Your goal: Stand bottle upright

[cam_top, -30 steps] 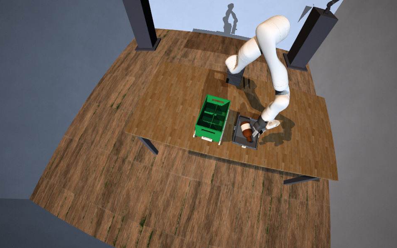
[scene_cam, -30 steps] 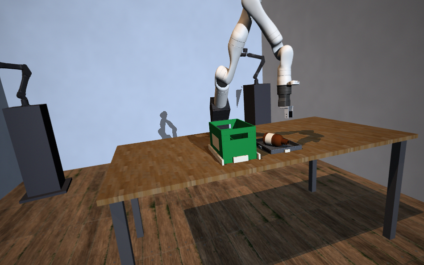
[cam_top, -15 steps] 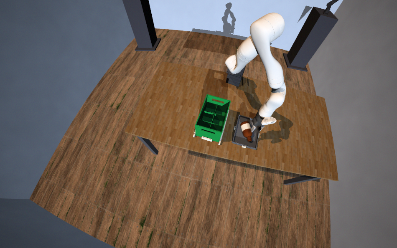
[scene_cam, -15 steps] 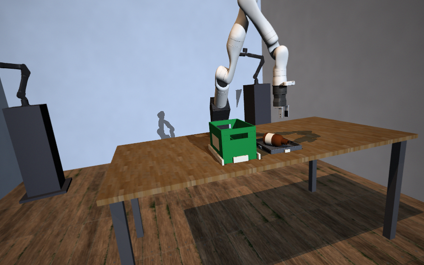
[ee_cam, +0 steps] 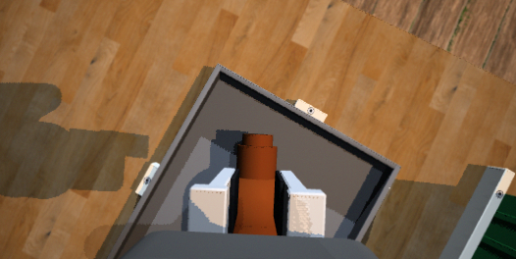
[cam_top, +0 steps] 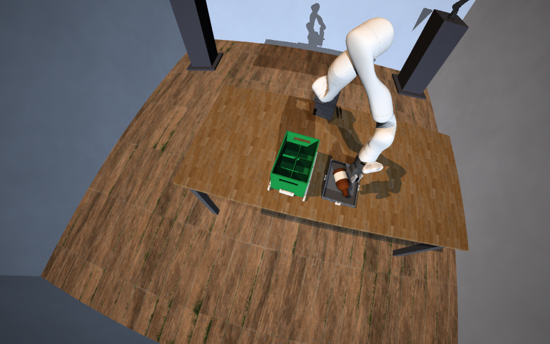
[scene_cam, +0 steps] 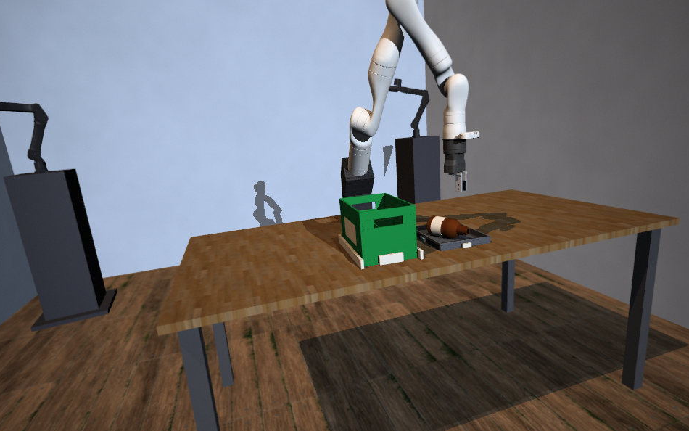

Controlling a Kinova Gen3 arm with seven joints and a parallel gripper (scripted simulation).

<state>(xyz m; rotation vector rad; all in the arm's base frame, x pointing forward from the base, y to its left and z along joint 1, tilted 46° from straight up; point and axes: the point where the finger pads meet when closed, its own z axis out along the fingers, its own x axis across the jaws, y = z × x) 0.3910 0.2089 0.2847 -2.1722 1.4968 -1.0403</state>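
Now: hand 50 mm past the brown bottle, 10 mm to the left of it and 160 mm above it. Also, from my hand: green crate (110 mm behind, 290 mm to the right, 120 mm below); then tray (70 mm behind, 10 mm to the right, 190 mm below).
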